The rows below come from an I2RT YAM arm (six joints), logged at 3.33 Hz.
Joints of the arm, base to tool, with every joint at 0 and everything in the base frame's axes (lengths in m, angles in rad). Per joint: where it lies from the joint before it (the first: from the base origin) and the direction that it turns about. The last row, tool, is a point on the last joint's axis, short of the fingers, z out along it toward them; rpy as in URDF.
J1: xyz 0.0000 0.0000 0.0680 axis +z
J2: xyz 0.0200 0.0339 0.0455 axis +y
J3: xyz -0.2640 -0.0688 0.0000 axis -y
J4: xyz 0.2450 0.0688 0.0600 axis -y
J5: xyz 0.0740 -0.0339 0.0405 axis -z
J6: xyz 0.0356 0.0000 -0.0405 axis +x
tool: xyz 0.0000 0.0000 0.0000 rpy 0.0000 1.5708 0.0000
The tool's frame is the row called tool.
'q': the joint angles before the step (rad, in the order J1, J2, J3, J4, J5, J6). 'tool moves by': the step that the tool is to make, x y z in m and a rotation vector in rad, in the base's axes. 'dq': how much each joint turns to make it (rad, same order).
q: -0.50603 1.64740 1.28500 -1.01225 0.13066 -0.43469
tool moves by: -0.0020 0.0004 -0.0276 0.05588 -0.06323 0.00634
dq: -0.01133 0.00043 -0.11232 0.14059 -0.08161 -0.00066
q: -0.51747 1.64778 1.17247 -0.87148 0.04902 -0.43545
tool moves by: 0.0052 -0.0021 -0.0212 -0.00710 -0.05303 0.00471
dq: 0.00005 0.02509 -0.06537 0.14004 -0.02059 0.00042
